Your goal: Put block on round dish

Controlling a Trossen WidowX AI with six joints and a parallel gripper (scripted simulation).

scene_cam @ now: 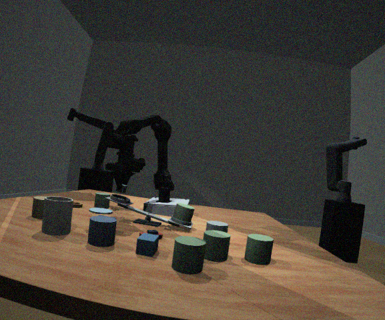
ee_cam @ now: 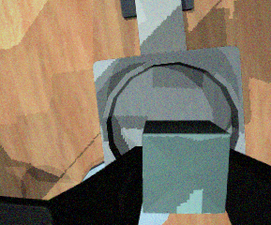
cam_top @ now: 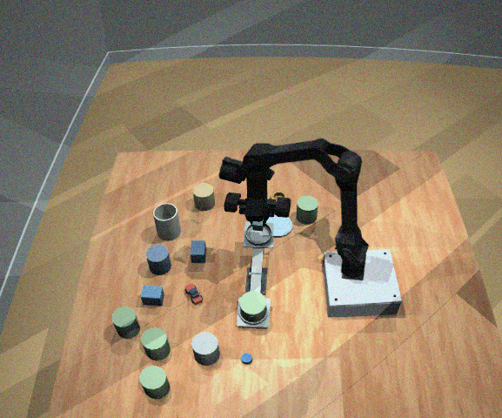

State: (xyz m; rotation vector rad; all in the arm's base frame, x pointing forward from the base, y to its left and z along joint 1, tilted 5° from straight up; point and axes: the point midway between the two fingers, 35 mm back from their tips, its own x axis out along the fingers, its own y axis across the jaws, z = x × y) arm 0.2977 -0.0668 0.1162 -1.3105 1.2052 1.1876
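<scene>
Right now my gripper tip is 40 mm past the round dish, 120 mm to the left of it and 110 mm above it. Also, from my gripper tip: pale green block: right at my gripper tip; balance: 10 mm behind, 120 mm to the left, 90 mm below; balance beam: 20 mm behind, 120 mm to the left, 80 mm below.
</scene>
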